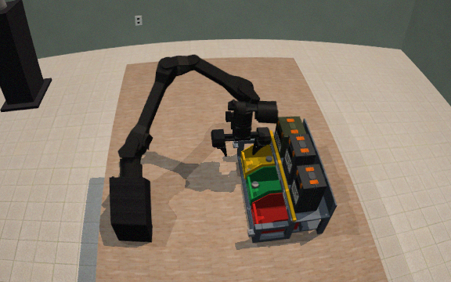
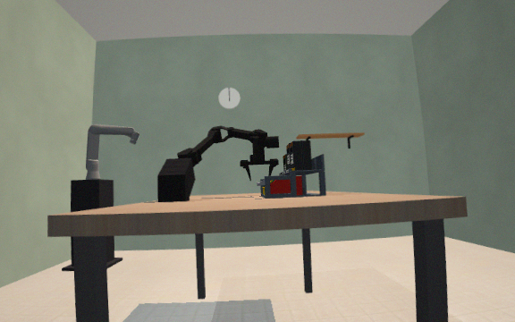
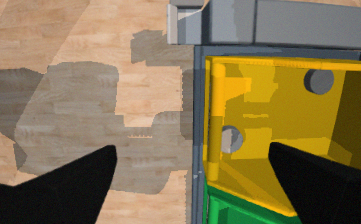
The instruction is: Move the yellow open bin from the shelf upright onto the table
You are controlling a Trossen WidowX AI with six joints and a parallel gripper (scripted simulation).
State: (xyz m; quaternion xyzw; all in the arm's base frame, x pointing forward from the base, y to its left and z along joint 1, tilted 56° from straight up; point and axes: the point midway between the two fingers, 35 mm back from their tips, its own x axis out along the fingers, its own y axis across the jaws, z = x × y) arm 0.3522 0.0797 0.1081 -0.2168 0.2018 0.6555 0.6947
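Now: the yellow bin 8 cm ahead of my hand and 7 cm below it. Round my hand: red bin: 9 cm ahead, 22 cm to the right, 7 cm below; yellow rail: 12 cm ahead, 11 cm to the right; green bin: 9 cm ahead, 11 cm to the right, 7 cm below.
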